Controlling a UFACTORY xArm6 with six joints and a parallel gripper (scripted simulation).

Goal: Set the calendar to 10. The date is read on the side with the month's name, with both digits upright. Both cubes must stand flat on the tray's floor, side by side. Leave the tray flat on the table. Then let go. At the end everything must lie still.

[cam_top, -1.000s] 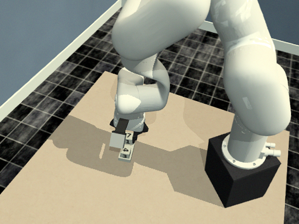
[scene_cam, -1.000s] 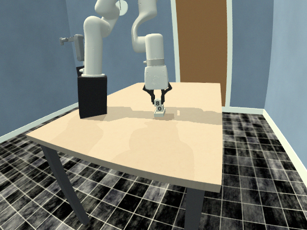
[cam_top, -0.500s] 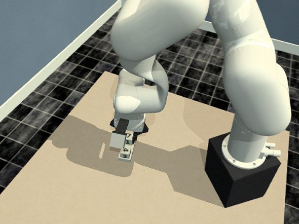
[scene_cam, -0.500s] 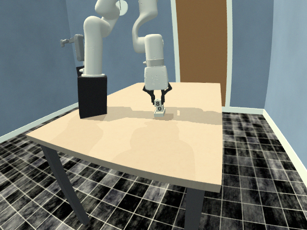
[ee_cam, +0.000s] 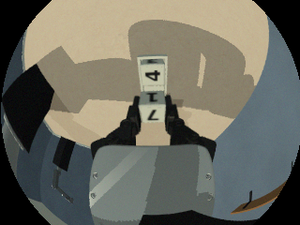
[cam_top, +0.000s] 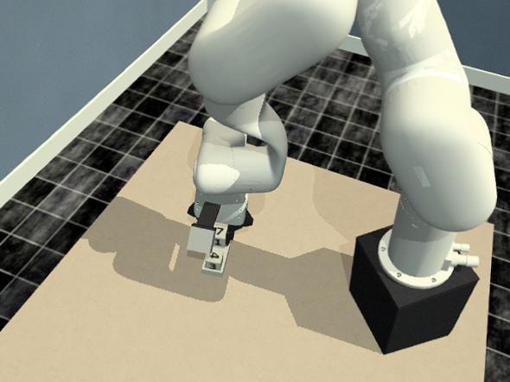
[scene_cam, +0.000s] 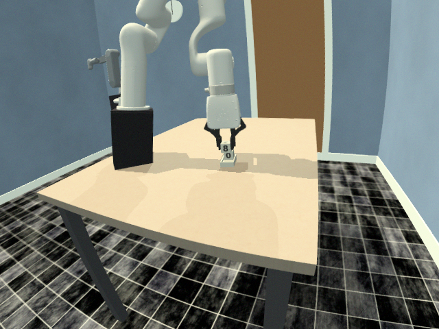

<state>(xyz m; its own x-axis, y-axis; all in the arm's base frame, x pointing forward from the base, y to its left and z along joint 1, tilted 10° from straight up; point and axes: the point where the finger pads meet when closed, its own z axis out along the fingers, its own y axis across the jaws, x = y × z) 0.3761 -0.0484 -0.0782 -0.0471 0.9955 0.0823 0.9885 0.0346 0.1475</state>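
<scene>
Now: hand 10 mm above the white cube. From my hand the other things lie so: tray 20 mm to the left, 70 mm below.
</scene>
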